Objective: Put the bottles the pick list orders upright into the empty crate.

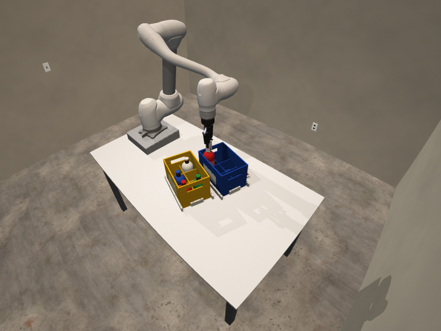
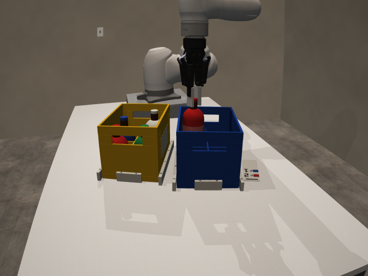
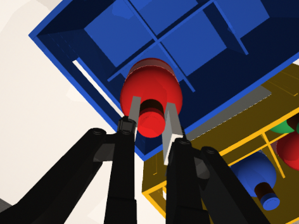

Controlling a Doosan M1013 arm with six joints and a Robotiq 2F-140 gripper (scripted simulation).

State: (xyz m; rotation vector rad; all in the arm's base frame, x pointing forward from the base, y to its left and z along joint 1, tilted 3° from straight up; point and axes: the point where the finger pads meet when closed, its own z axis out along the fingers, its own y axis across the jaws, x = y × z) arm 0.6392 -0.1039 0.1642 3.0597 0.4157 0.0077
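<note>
My gripper is now 14 cm above the blue crate and 10 cm short of it. The rest, counted from my hand: white-label bottle 14 cm below, 11 cm to the right, 9 cm behind; then yellow crate 19 cm to the right, 14 cm below, 4 cm behind; then green bottle 19 cm to the right, 14 cm below, 6 cm ahead.
</note>
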